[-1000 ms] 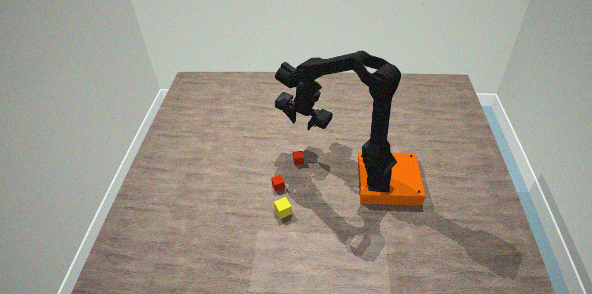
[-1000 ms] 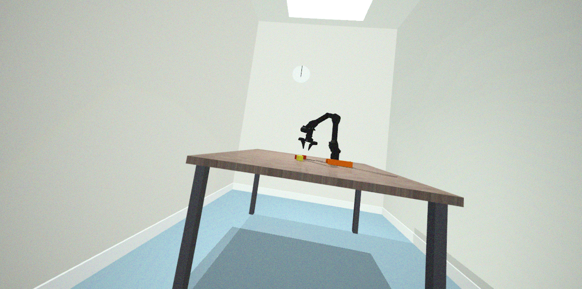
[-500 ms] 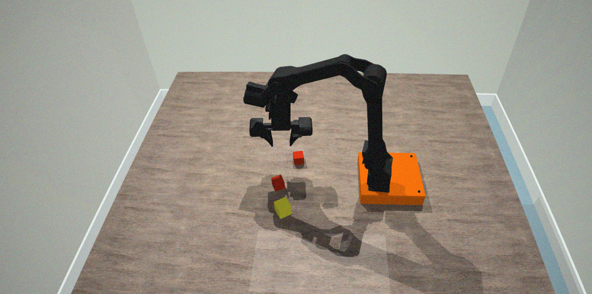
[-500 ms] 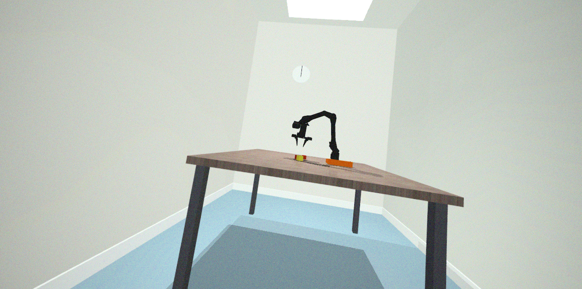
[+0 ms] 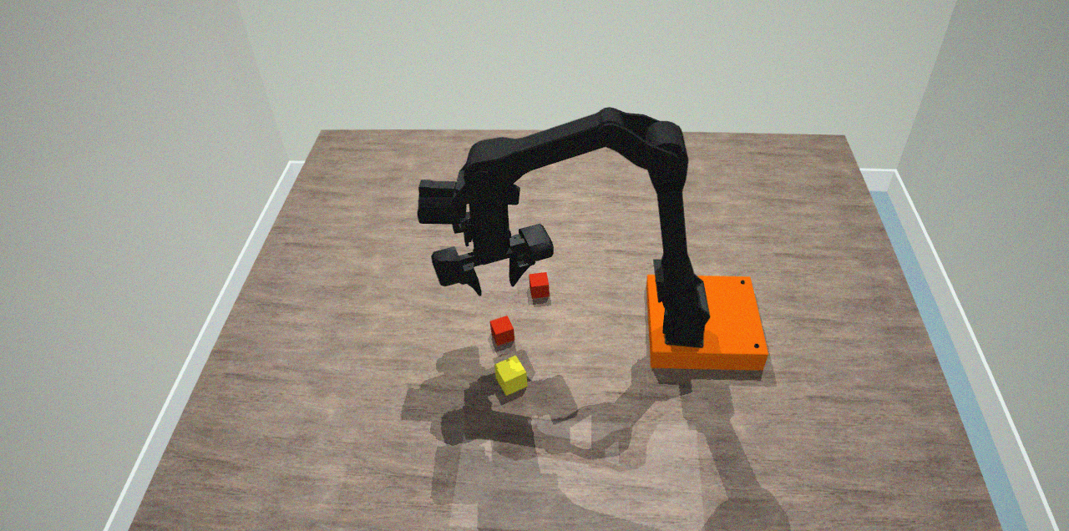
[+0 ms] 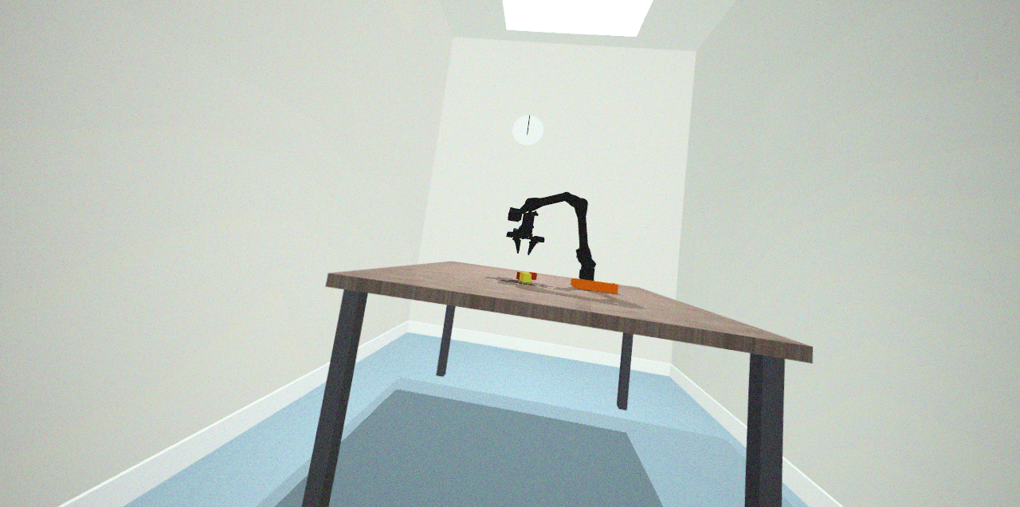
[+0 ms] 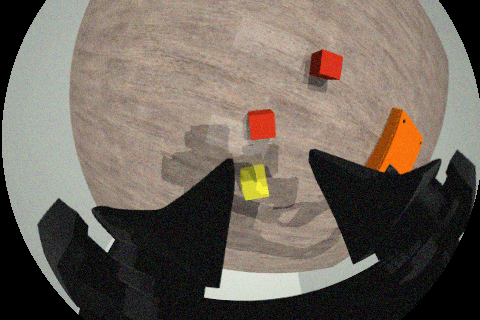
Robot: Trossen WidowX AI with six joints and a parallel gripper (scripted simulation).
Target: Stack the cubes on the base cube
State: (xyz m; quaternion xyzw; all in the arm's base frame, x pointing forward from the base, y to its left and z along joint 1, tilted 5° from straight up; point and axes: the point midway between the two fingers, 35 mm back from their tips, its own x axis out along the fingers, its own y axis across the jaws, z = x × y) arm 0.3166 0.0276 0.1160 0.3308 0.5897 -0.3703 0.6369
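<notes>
My gripper tip is now 40 mm past the yellow base cube, 100 mm to the right of it and 100 mm above it.
</notes>
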